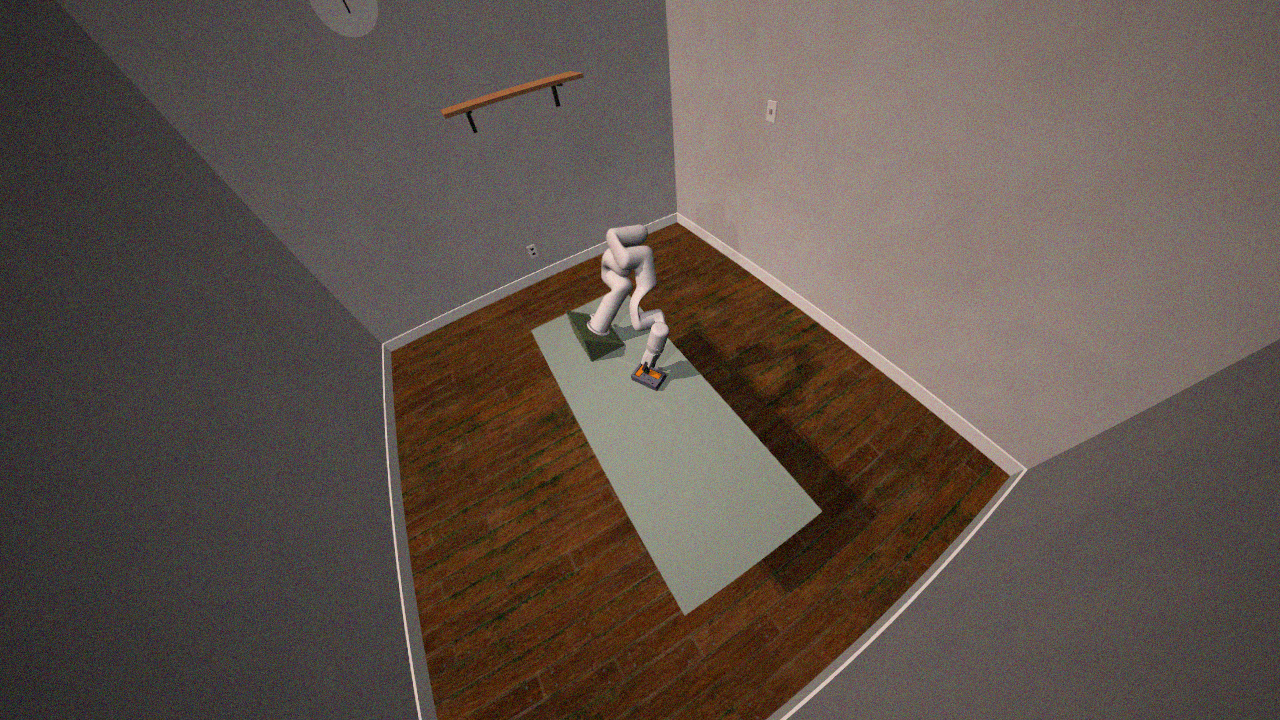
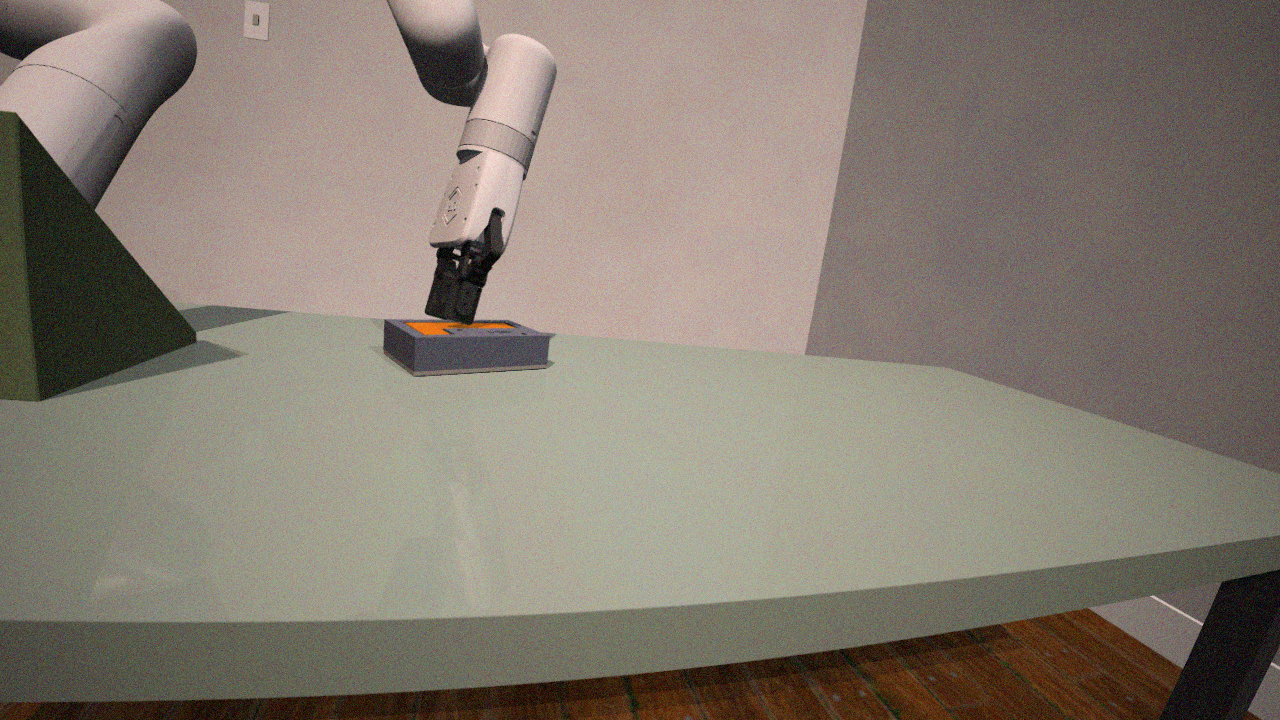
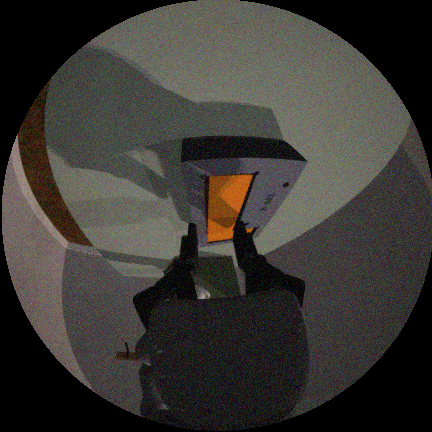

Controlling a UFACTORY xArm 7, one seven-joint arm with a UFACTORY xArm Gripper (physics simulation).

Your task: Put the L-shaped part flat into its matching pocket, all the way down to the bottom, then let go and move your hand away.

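Places are measured from the arm's base along level axes (x ahead, y left, z up), in metres.
Where they show: gripper, fingertip midpoint: [image 1: 648, 369] [image 2: 447, 319] [image 3: 215, 230]; arm's base at its link origin: [image 1: 597, 328].
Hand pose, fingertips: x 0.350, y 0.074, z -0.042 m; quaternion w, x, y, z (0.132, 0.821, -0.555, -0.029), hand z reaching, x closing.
Observation:
Things, the pixels of their centre, and the offset from my fingertips. Level surfaces: height alone.
- orange L-shaped part at the middle of its body: [image 2: 467, 342] [image 3: 232, 205] [image 1: 648, 376] dx +0.022, dy -0.015, dz -0.019 m
- grey block at the middle of its body: [image 2: 467, 344] [image 3: 233, 204] [image 1: 648, 376] dx +0.021, dy -0.016, dz -0.021 m
- pale green table top at its surface level: dz -0.040 m
The orange L-shaped part [image 2: 459, 327] [image 3: 225, 197] lies flat inside the pocket of the grey block [image 2: 466, 352] [image 3: 278, 181] [image 1: 653, 382], with its top about level with the block's top face. The block stands on the pale green table top [image 2: 637, 465] [image 1: 680, 465] near the arm's base. The fingers hide the part's near edge.
The arm's dark green base plate [image 1: 597, 342] sits just behind the block. The table top runs long toward the front, over a wooden floor [image 1: 495, 500]. A wall shelf [image 1: 509, 92] hangs far behind.

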